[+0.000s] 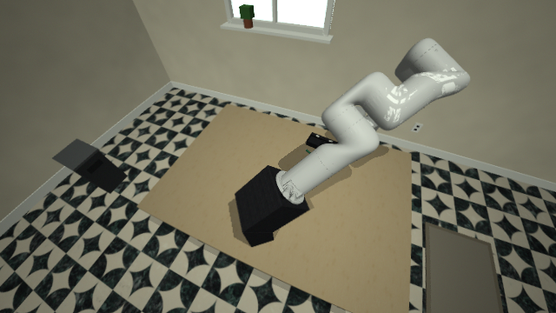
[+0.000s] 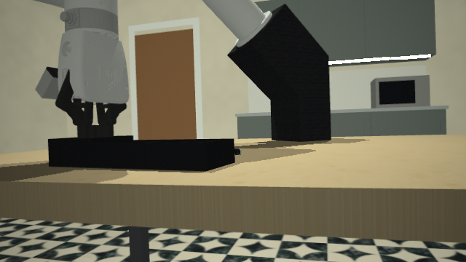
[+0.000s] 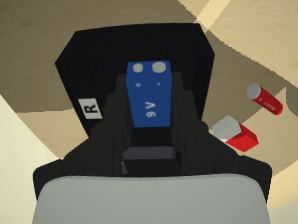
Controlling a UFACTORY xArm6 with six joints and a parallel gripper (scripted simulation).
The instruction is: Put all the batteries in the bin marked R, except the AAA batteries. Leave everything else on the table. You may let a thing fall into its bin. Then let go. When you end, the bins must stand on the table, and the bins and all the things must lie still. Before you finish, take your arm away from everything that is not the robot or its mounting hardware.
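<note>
Right now my hand is 100 mm past the red battery, 50 mm to the right of it and 30 mm above it. From my hand the other things lie so: black bin 80 mm to the left, 20 mm below, 20 mm ahead; then blue block battery 10 mm to the right, 10 mm below; then red thing 90 mm to the left, 70 mm behind, 30 mm below.
</note>
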